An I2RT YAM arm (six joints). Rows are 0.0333 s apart.
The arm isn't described. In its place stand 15 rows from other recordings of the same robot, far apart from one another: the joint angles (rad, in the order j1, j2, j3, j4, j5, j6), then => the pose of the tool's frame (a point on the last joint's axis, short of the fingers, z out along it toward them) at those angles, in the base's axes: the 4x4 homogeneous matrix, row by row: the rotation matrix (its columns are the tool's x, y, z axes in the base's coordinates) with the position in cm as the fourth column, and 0 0 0 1 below.
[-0.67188 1.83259 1.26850 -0.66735 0.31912 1.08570] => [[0.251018, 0.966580, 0.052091, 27.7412], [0.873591, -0.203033, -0.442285, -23.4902], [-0.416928, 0.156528, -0.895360, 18.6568], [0, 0, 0, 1]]
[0.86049 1.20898 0.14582 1.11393 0.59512 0.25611] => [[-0.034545, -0.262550, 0.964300, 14.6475], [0.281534, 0.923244, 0.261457, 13.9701], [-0.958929, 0.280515, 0.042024, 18.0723], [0, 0, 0, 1]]
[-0.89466 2.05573 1.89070 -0.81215 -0.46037 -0.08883] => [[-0.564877, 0.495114, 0.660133, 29.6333], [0.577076, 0.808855, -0.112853, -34.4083], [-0.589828, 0.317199, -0.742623, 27.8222], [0, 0, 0, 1]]
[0.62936 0.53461 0.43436 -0.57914 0.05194 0.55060] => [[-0.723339, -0.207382, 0.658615, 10.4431], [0.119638, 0.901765, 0.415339, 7.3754], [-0.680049, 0.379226, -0.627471, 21.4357], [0, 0, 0, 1]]
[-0.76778 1.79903 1.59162 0.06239 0.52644 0.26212] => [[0.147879, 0.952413, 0.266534, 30.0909], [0.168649, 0.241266, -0.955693, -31.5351], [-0.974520, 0.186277, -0.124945, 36.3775], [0, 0, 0, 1]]
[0.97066 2.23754 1.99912 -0.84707 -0.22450 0.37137] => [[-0.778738, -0.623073, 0.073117, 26.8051], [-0.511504, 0.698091, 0.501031, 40.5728], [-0.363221, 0.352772, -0.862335, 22.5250], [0, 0, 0, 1]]
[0.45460 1.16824 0.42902 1.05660 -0.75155 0.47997] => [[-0.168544, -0.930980, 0.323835, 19.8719], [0.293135, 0.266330, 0.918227, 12.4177], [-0.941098, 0.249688, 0.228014, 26.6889], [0, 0, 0, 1]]
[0.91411 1.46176 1.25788 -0.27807 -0.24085 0.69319] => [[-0.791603, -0.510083, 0.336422, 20.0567], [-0.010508, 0.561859, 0.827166, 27.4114], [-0.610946, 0.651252, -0.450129, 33.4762], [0, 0, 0, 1]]
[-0.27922 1.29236 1.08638 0.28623 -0.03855 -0.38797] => [[-0.018885, 0.249901, 0.968087, 29.7171], [-0.387845, 0.890610, -0.237467, -8.3774], [-0.921531, -0.379952, 0.080104, 38.4740], [0, 0, 0, 1]]
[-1.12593 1.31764 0.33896 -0.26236 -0.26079 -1.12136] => [[-0.930063, -0.003417, 0.367384, 8.3811], [-0.071336, 0.982606, -0.171452, -15.4471], [-0.360408, -0.185669, -0.914130, 9.6727], [0, 0, 0, 1]]
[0.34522 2.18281 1.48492 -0.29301 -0.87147 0.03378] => [[-0.807400, -0.585480, 0.072927, 41.5220], [-0.267255, 0.473120, 0.839483, 17.8274], [-0.526004, 0.658309, -0.538469, 13.7046], [0, 0, 0, 1]]
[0.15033 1.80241 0.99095 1.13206 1.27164 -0.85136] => [[-0.435933, 0.796148, 0.419656, 37.3859], [-0.290238, 0.317015, -0.902919, 2.2223], [-0.851895, -0.515412, 0.092875, 26.0688], [0, 0, 0, 1]]
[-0.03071 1.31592 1.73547 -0.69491 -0.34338 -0.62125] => [[-0.049326, -0.397999, 0.916059, 25.6466], [-0.546816, 0.778269, 0.308689, 0.4113], [-0.835798, -0.485690, -0.256021, 49.4335], [0, 0, 0, 1]]
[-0.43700 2.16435 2.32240 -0.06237 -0.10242 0.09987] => [[0.118907, 0.318528, 0.940426, 46.2772], [0.053925, 0.943676, -0.326447, -21.2153], [-0.991440, 0.089529, 0.095033, 44.0612], [0, 0, 0, 1]]
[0.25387 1.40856 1.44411 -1.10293 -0.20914 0.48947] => [[-0.909399, 0.096232, 0.404639, 26.1975], [0.239183, 0.916908, 0.319485, 7.5611], [-0.340272, 0.387322, -0.856853, 34.7381], [0, 0, 0, 1]]
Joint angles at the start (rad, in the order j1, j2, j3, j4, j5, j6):
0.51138, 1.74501, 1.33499, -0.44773, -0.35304, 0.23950
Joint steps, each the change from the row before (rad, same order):
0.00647, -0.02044, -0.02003, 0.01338, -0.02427, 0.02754
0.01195, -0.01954, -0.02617, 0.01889, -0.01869, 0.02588
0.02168, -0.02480, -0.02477, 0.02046, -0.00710, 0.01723
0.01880, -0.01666, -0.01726, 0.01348, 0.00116, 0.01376
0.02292, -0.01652, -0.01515, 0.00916, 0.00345, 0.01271
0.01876, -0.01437, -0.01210, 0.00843, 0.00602, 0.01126
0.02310, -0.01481, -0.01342, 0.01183, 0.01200, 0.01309
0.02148, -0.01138, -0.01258, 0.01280, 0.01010, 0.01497
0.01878, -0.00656, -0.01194, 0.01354, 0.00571, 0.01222
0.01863, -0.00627, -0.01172, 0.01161, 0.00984, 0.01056
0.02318, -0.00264, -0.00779, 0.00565, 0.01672, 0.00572
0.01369, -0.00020, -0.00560, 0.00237, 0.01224, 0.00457
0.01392, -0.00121, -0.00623, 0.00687, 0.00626, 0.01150
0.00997, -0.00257, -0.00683, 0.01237, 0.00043, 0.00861
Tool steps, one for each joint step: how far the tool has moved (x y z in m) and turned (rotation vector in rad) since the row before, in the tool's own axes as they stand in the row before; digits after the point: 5 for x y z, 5 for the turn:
0.00301, 0.00405, -0.00318, -0.03042, -0.00364, 0.01807
0.00491, 0.00483, -0.00118, -0.02786, -0.00032, 0.01303
0.00506, 0.00860, -0.00175, -0.02465, -0.00563, -0.00536
0.00410, 0.00674, -0.00049, -0.01332, -0.00252, -0.00375
0.00453, 0.00801, -0.00023, -0.01303, 0.00094, -0.00643
0.00348, 0.00657, -0.00052, -0.00847, -0.00206, -0.00507
0.00400, 0.00762, -0.00001, -0.00644, -0.00421, -0.00679
0.00385, 0.00668, 0.00065, -0.00707, -0.00304, -0.00302
0.00381, 0.00526, 0.00168, -0.00860, 0.00020, -0.00264
0.00395, 0.00493, 0.00166, -0.00412, 0.00026, -0.00338
0.00438, 0.00587, 0.00272, 0.00149, 0.00461, -0.00911
0.00307, 0.00297, 0.00209, 0.00427, 0.00455, -0.00316
0.00284, 0.00349, 0.00183, -0.00319, 0.00274, 0.00202
0.00189, 0.00280, 0.00105, -0.00866, -0.00223, -0.00028

